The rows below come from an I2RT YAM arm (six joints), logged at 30 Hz.
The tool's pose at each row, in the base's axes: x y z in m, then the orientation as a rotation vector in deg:
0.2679 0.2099 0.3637 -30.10 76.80 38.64
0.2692 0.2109 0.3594 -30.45 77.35 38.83
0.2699 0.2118 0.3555 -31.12 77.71 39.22
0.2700 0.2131 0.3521 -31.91 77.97 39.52
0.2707 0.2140 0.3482 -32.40 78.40 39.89
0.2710 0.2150 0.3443 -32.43 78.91 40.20
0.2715 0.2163 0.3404 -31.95 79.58 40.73
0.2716 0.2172 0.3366 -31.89 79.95 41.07
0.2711 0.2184 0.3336 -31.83 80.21 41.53
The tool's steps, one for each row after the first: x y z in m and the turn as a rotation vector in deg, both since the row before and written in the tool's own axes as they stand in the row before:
0.0045 -0.0004 0.0009 -0.25 0.61 0.15
0.0040 0.0000 0.0005 -0.62 0.54 0.07
0.0035 0.0007 0.0005 -0.66 0.51 -0.09
0.0040 0.0000 0.0006 -0.47 0.54 0.17
0.0040 0.0003 0.0004 -0.12 0.44 0.38
0.0040 0.0004 0.0008 0.10 0.36 0.84
0.0039 0.0003 0.0003 -0.11 0.28 0.39
0.0031 0.0010 0.0002 -0.20 0.17 0.43

